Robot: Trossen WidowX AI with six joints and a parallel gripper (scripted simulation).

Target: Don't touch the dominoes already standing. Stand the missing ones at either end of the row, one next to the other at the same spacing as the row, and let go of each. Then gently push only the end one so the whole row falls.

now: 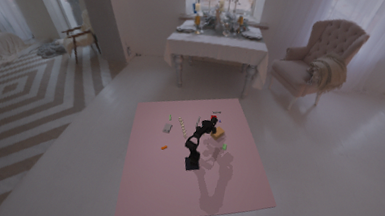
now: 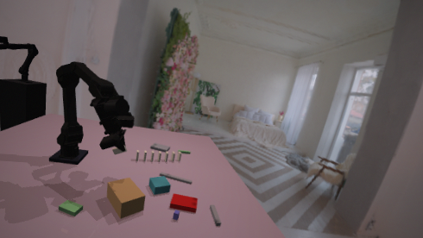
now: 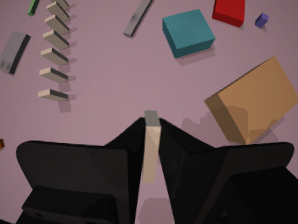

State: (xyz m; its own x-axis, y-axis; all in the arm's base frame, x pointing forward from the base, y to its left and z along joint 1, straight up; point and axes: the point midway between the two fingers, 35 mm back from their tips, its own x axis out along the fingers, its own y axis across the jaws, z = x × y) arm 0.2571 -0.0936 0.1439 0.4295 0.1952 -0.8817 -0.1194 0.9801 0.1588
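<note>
Right now the tan cube is 60 mm ahead of my gripper tip, 150 mm to the right of it and 100 mm below it. The rest, counted from my gripper tip: green tile 90 mm behind, 210 mm to the right, 120 mm below; teal block 160 mm ahead, 30 mm to the right, 110 mm below; grey bar 230 mm ahead, 60 mm to the left, 130 mm below.
</note>
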